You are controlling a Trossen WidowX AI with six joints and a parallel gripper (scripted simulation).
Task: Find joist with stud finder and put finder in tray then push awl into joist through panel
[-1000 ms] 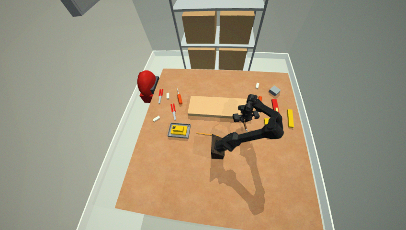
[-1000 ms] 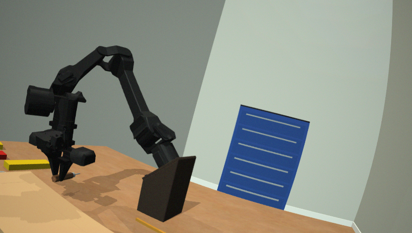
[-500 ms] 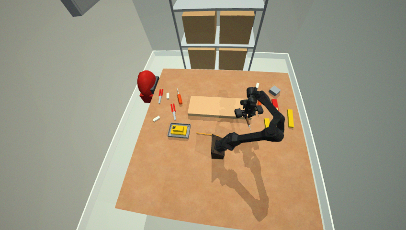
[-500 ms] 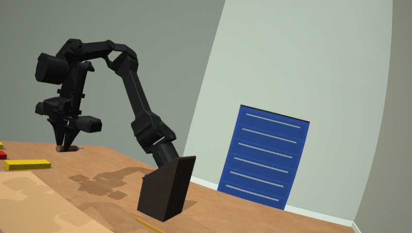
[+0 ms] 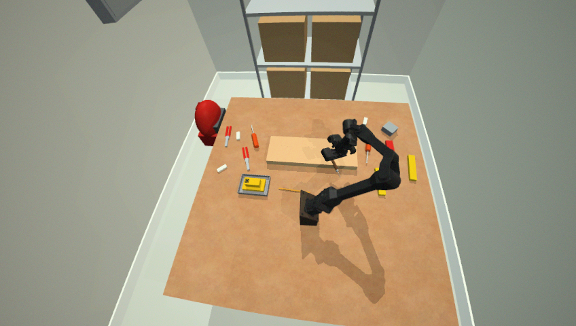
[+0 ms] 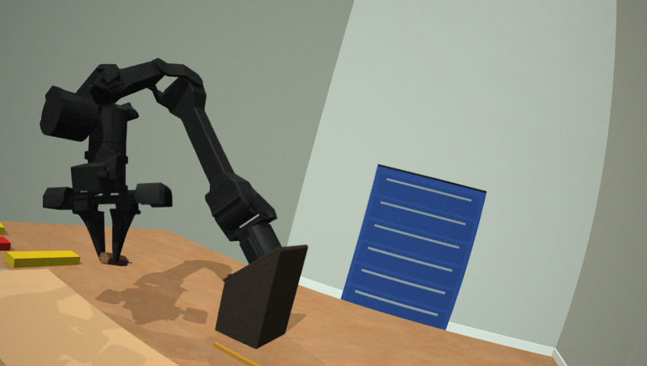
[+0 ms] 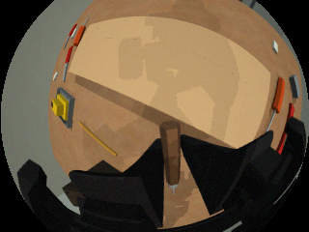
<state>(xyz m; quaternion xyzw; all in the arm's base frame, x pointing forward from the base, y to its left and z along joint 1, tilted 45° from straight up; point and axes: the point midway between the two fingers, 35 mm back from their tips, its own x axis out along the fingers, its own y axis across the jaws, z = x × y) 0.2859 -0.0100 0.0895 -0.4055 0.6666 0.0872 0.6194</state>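
The awl lies 4 cm behind my gripper tip, 3 cm to the right of it and 1 cm below it. From my gripper tip the other things lie so: red level (35 cm to the right, 15 cm ahead, 10 cm below); then yellow stud finder (41 cm to the left, 19 cm behind, 6 cm below); then grey tray (39 cm to the left, 19 cm behind, 10 cm below).
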